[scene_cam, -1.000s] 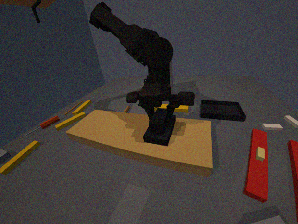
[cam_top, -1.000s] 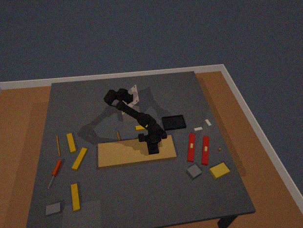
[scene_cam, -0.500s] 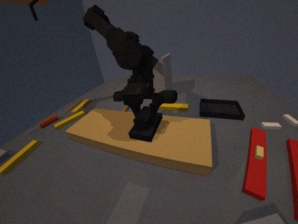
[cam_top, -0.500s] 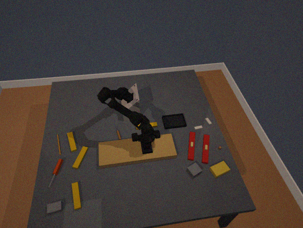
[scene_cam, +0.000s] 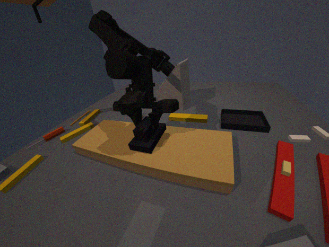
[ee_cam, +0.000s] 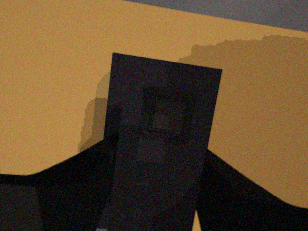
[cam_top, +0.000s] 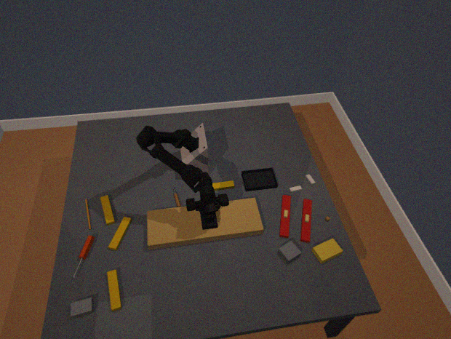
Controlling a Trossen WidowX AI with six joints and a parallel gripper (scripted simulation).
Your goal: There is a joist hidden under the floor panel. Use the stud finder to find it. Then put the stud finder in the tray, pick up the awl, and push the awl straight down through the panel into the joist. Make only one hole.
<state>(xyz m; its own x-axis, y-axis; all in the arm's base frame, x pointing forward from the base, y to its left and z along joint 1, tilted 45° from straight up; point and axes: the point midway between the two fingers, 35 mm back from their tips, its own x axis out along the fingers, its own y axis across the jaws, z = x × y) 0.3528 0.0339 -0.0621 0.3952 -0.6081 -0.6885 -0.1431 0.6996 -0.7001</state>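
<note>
Right now the black tray is 260 mm to the left of my gripper tip, 250 mm behind it and 50 mm below it. Round my gripper tip: stud finder 20 mm above, 10 mm ahead; then square indicator light 30 mm above, 20 mm ahead; then awl 160 mm to the right, 160 mm behind, 60 mm below.
</note>
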